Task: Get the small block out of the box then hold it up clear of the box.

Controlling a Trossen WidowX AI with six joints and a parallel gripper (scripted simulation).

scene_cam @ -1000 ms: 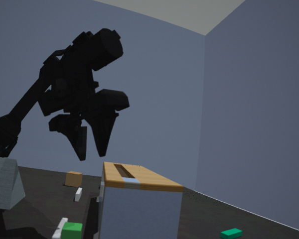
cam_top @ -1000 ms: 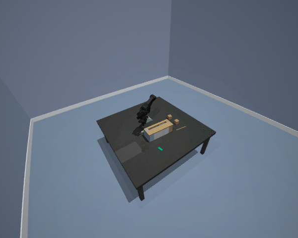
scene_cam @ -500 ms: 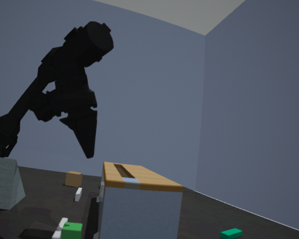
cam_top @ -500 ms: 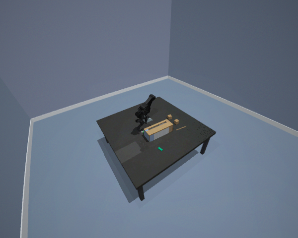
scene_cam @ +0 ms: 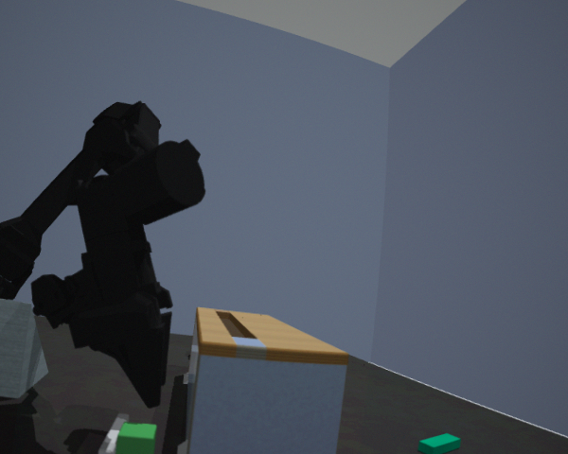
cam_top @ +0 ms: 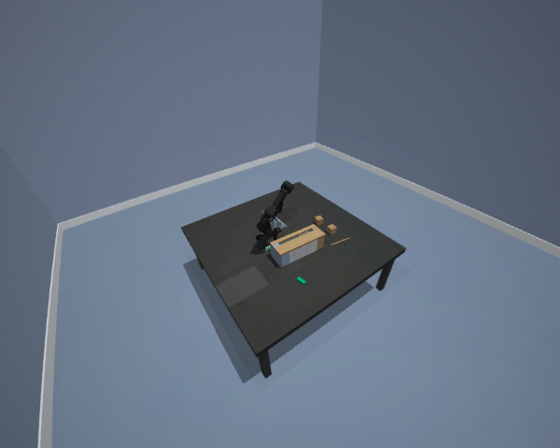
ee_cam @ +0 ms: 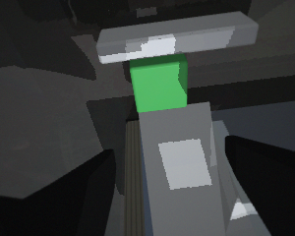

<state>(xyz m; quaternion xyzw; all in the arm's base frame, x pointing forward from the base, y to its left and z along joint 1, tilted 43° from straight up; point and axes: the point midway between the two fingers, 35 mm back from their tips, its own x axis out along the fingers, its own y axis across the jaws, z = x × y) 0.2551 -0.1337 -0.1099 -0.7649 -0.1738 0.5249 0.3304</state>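
My gripper tip is now 5 cm above the green block and 1 cm past it. The rest, counted from my gripper tip: thin stick: 48 cm to the left, 24 cm ahead, 6 cm below; box: 16 cm to the left, 8 cm ahead, 1 cm below.
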